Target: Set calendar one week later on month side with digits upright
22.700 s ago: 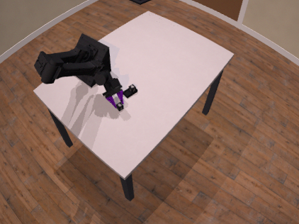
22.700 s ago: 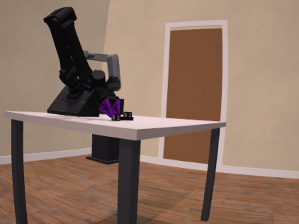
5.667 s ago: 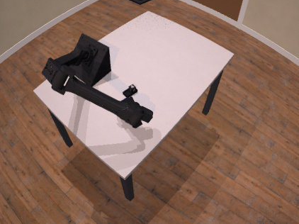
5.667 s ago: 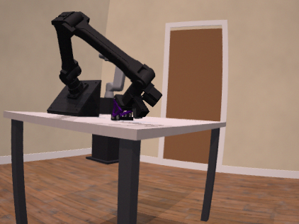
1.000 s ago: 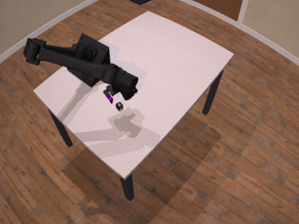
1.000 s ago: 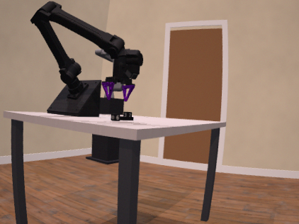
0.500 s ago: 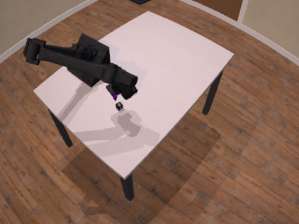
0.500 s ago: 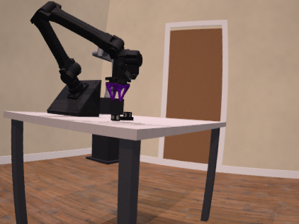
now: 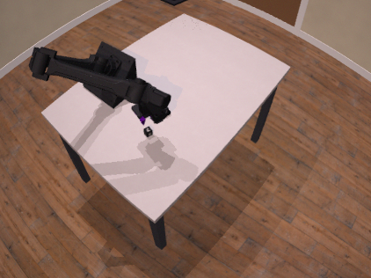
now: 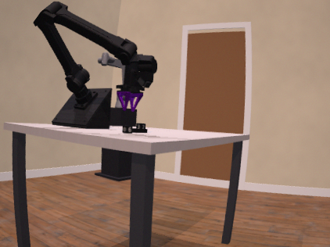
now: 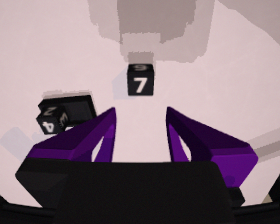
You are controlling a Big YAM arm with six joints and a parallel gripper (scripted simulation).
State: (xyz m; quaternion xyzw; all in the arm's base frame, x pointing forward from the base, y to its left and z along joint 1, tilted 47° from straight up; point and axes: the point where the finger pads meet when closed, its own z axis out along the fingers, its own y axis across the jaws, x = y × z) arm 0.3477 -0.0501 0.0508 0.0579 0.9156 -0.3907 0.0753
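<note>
Right now my hand is 80 mm above the black date cube. From my hand the other things lie so: black tray (40 mm behind, 110 mm to the left, 90 mm below).
</note>
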